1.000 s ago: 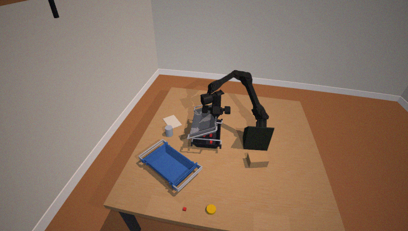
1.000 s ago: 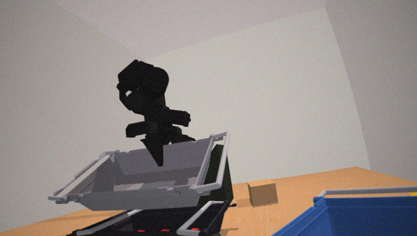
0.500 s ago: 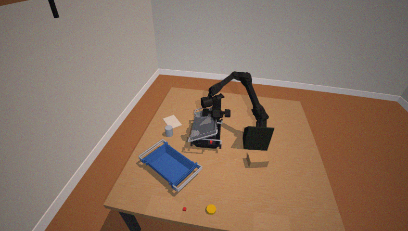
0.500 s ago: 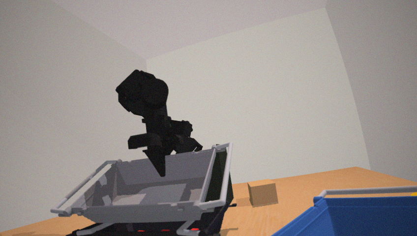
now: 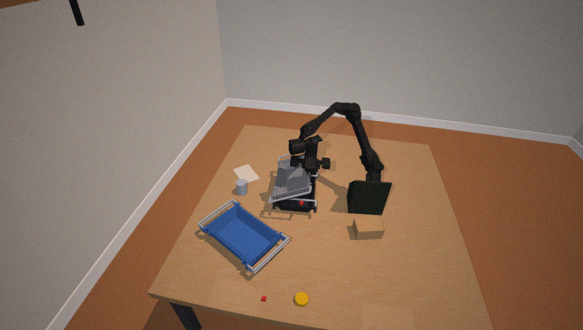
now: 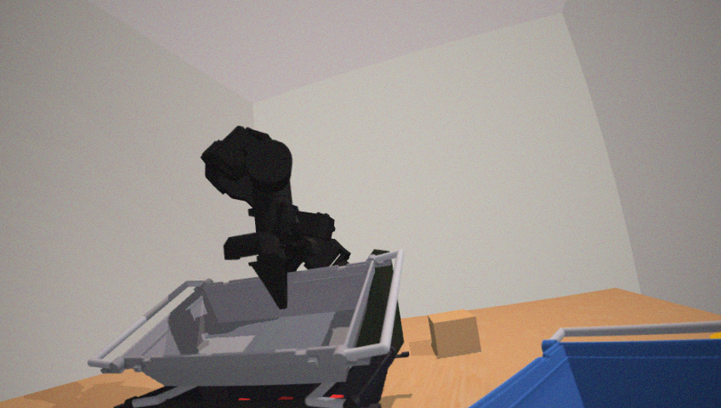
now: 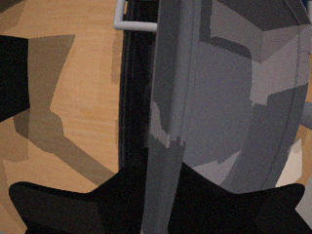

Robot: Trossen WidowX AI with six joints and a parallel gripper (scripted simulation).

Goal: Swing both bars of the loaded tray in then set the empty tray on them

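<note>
Right now my gripper tip is 80 mm short of the grey tray. Round my gripper tip: grey cylinder 340 mm ahead, 30 mm to the left, 100 mm below; then cardboard box 290 mm behind, 200 mm to the left, 110 mm below; then paper sheet 360 mm ahead, 120 mm to the right, 130 mm below.
</note>
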